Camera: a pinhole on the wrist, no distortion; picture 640 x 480 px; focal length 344.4 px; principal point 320.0 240.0 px. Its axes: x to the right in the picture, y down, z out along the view. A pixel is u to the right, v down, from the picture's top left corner.
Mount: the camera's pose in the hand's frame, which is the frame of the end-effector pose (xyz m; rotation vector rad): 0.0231 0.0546 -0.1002 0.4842 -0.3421 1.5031
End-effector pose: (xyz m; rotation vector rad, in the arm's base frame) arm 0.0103 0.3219 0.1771 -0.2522 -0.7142 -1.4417
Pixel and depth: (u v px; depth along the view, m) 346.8 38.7 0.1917
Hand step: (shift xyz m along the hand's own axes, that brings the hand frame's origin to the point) 0.1507 -0.0296 0.0616
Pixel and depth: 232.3 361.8 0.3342
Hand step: -0.0721 -0.1875 0.1552
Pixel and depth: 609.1 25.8 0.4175
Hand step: 0.3321 0.1457 0.4105
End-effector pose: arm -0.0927 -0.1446 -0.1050 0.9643 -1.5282 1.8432
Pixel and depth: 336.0 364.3 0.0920
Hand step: -0.0024 0.0119 -0.0159
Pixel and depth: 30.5 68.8 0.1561
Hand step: 0.1064 -0.1376 -0.0393
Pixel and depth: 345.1 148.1 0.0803
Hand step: 0.0511 0.0190 -0.0303
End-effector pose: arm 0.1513 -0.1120 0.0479 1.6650 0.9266 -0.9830
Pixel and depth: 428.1 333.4 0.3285
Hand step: -0.0343 -0.0222 0.2423
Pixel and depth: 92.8 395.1 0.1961
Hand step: -0.0555 -0.1559 0.0115
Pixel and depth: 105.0 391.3 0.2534
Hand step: -0.0752 -0.2097 0.0484
